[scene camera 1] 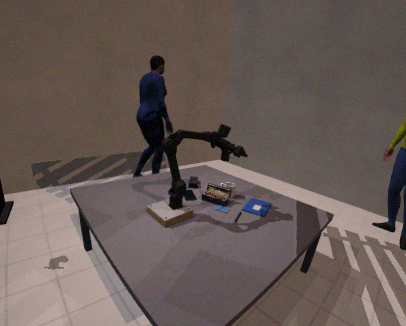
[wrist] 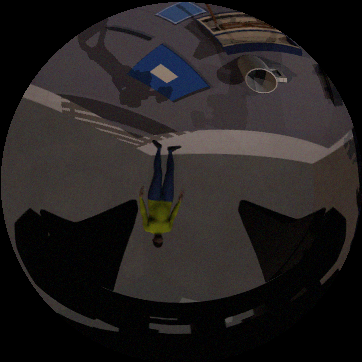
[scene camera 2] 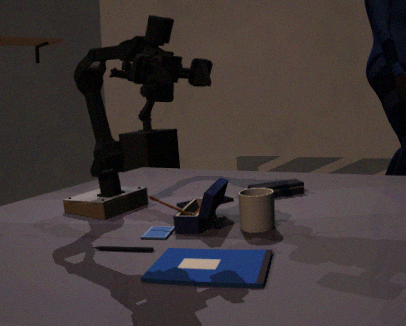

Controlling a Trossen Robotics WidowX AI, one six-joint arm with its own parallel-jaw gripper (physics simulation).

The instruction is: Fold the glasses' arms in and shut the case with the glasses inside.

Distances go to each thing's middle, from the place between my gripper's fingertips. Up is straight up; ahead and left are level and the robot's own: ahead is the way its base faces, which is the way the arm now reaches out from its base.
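Labels:
Blue glasses case [scene camera 2: 212, 198]: 9 cm behind my hand, 11 cm to the left of it, 29 cm below it.

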